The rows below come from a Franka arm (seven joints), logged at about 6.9 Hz.
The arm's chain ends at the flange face. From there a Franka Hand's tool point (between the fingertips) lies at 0.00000 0.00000 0.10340 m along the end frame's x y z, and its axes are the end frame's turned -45 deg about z.
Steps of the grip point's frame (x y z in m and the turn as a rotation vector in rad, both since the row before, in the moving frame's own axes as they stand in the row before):
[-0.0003, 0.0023, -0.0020, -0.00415, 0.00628, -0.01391]
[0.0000, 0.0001, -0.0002, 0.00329, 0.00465, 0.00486]
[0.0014, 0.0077, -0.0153, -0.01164, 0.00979, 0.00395]
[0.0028, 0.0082, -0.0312, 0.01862, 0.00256, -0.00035]
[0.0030, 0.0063, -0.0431, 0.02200, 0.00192, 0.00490]
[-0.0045, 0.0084, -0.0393, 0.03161, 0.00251, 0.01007]
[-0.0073, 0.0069, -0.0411, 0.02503, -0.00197, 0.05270]
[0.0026, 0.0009, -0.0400, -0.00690, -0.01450, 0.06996]
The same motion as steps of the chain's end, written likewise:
[0.0007, 0.0020, -0.0020, 0.00151, 0.00738, -0.01391]
[0.0000, 0.0007, -0.0002, 0.00561, 0.00096, 0.00486]
[0.0049, 0.0043, -0.0153, -0.00131, 0.01515, 0.00395]
[0.0090, 0.0054, -0.0312, 0.01498, -0.01136, -0.00035]
[0.0080, 0.0041, -0.0431, 0.01691, -0.01420, 0.00490]
[0.0049, 0.0116, -0.0392, 0.02413, -0.02058, 0.01007]
[0.0016, 0.0118, -0.0411, 0.01631, -0.01909, 0.05270]
[0.0031, -0.0027, -0.0400, -0.01513, -0.00537, 0.06996]

